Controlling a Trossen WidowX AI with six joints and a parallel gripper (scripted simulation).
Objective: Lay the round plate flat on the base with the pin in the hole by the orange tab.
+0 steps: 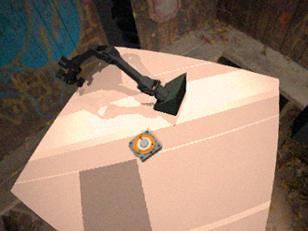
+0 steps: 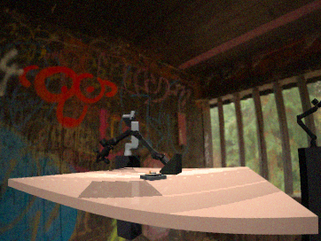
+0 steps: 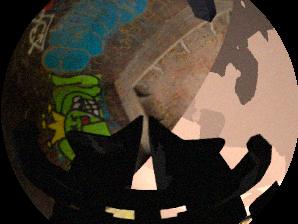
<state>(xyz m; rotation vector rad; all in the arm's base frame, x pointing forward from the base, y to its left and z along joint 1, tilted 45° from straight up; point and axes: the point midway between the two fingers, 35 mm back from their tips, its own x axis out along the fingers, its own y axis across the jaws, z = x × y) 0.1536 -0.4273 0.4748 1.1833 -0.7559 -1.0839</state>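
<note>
The grey square base is 10 cm ahead of my gripper tip, 69 cm to the left of it and 5 cm below it.
</note>
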